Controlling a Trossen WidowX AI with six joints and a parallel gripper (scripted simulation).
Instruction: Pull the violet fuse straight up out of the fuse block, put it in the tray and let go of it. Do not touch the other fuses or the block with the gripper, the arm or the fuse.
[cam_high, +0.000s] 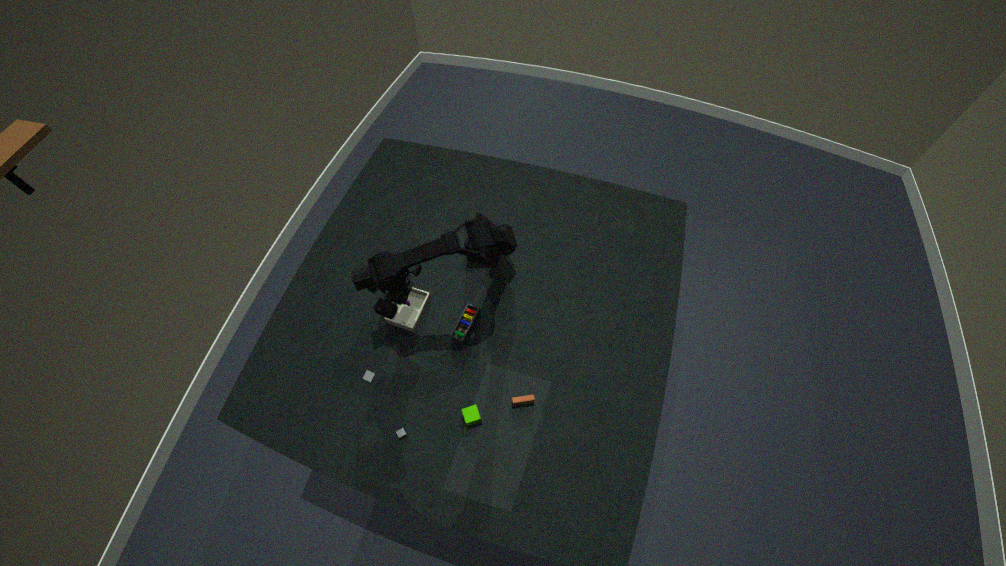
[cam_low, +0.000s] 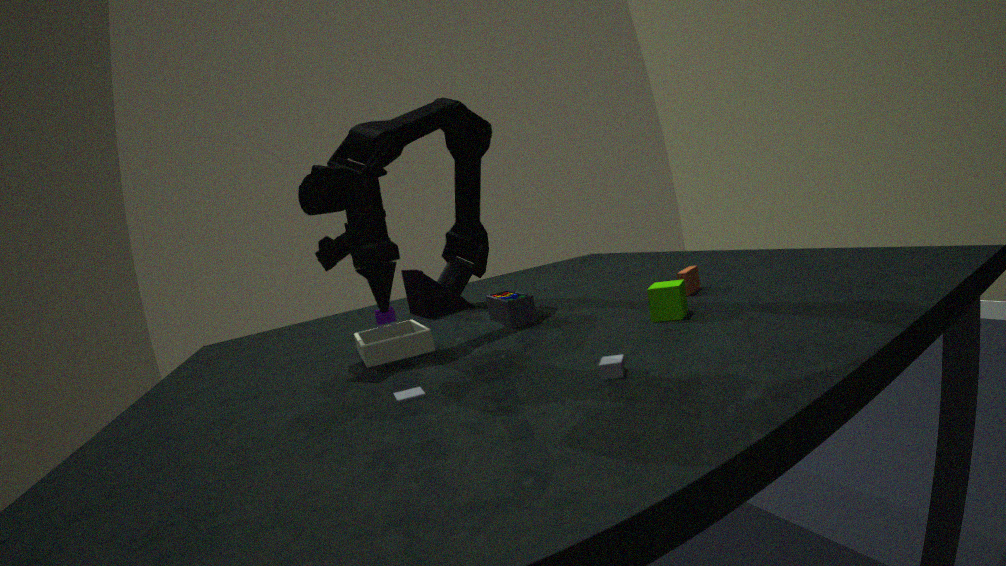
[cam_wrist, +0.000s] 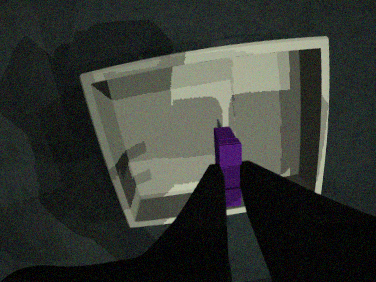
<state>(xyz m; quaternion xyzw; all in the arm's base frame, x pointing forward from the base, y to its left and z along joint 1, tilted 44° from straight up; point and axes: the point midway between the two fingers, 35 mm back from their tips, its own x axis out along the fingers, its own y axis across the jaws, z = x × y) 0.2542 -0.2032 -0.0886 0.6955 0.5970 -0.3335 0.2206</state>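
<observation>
My gripper tip is 1 cm above the violet fuse. Also, from my gripper tip: white tray: 6 cm below.
</observation>
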